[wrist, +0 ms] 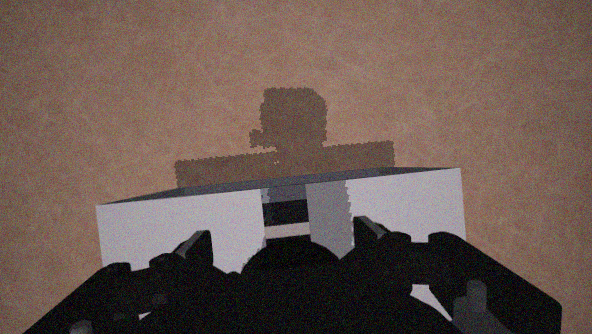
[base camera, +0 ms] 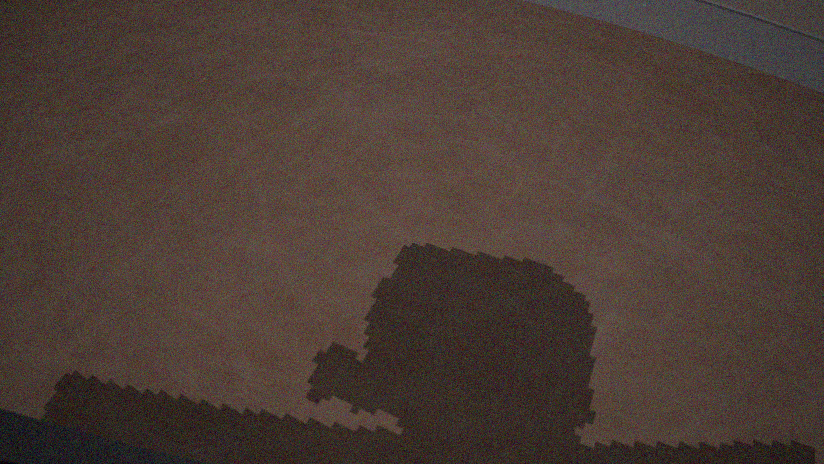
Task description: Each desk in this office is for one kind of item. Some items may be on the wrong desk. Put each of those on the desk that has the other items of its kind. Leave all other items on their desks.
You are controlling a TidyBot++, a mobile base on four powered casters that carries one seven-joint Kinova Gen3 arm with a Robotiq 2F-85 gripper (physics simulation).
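Frame: origin at the arm's base, x ahead, y left, z up, level; metres.
Seen in the pictures: gripper, between the fingertips: [wrist: 283,239].
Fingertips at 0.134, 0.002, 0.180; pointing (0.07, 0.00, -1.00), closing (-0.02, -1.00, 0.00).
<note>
A point is followed by its place in that frame, as x, y, z.
My gripper [wrist: 283,239] @[0.134, 0.002, 0.180] is open and empty, with its two dark fingers spread wide. In the wrist view it points down over the robot's own white base [wrist: 160,224] @[0.117, 0.166, -0.014], which fills the lower half of that view. The gripper does not show in the base camera view.
Brown carpet floor [base camera: 257,159] @[0.499, 0.200, -0.397] [wrist: 178,64] @[0.486, 0.256, -0.397] fills both views. The robot's blocky shadow [base camera: 480,338] @[0.304, -0.046, -0.396] [wrist: 292,119] @[0.304, -0.043, -0.396] lies on it ahead of the base. A strip of grey wall or skirting [base camera: 735,32] @[0.895, -0.492, -0.345] crosses the top right corner of the base camera view.
</note>
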